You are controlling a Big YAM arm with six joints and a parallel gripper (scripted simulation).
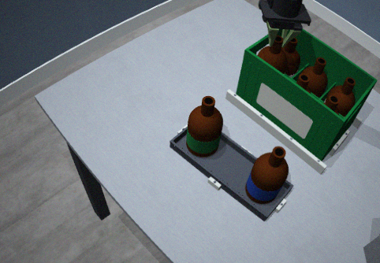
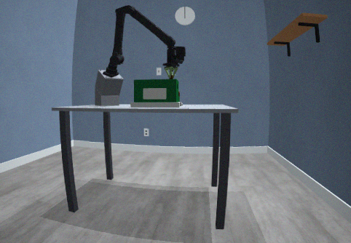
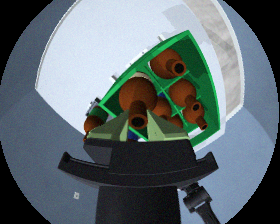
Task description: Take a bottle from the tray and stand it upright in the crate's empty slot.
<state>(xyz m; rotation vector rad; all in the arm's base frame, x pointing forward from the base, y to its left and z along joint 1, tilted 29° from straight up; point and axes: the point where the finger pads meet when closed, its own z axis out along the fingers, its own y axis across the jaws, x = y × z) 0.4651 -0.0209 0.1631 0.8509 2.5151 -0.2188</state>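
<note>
My gripper is now 60 mm above the brown bottle. Round my hand: grey tray 200 mm to the left, 190 mm below, 80 mm behind; crate 120 mm below, 90 mm behind, 50 mm to the right.
</note>
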